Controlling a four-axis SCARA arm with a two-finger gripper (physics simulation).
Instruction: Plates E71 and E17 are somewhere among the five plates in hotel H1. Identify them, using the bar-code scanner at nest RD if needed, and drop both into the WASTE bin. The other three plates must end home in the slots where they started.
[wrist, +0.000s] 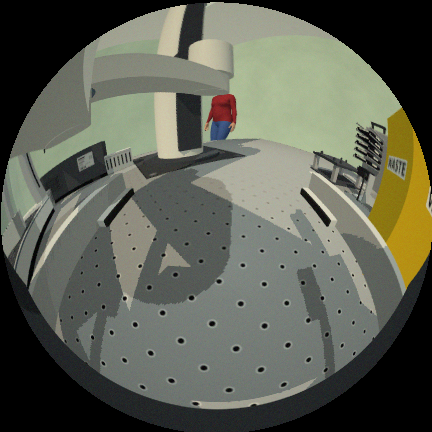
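Seen in the pictures: gripper, fingertip midpoint: (216, 176); arm's base at its link origin: (180, 157).
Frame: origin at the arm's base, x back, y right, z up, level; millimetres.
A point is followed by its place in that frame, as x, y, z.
Note:
My gripper (216, 176) @[-375, 135, 76] is open and empty, its two black-padded fingers wide apart at the left and right over the perforated deck. The yellow WASTE bin (402, 225) stands at the right edge of the wrist view, beyond the right finger, with its label facing in. A grey rack (382, 142) @[-590, -491, 237] with several black prongs stands behind the bin at the right; whether it is hotel H1 I cannot tell. No plate and no bar-code can be made out. The scanner nest RD cannot be told apart for certain.
A low black platform (336, 161) @[-407, -238, 73] on posts stands at the right back. A dark box (72, 175) @[35, 374, 63] with a white label and a white slotted piece (118, 160) @[45, 202, 42] stand at the left back. The arm's column (166, 125) @[-49, 57, 119] rises behind. A person in red (223, 108) stands beyond it.

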